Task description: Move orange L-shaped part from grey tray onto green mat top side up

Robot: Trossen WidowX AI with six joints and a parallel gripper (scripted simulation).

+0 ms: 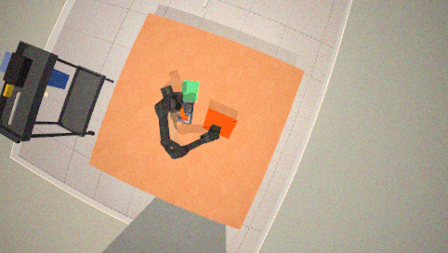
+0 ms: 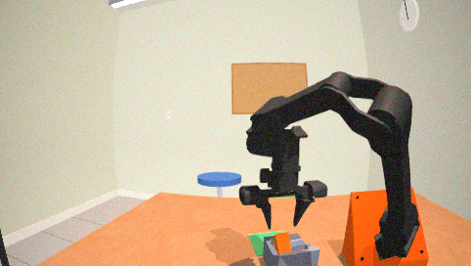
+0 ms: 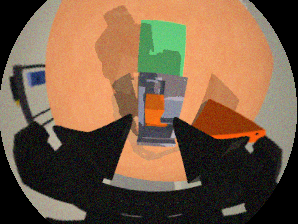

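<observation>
The orange L-shaped part is 2 cm behind my gripper tip, 3 cm to the left of it and 7 cm below it. Round my gripper tip: green mat (1 cm ahead, 14 cm to the right, 13 cm below).
</observation>
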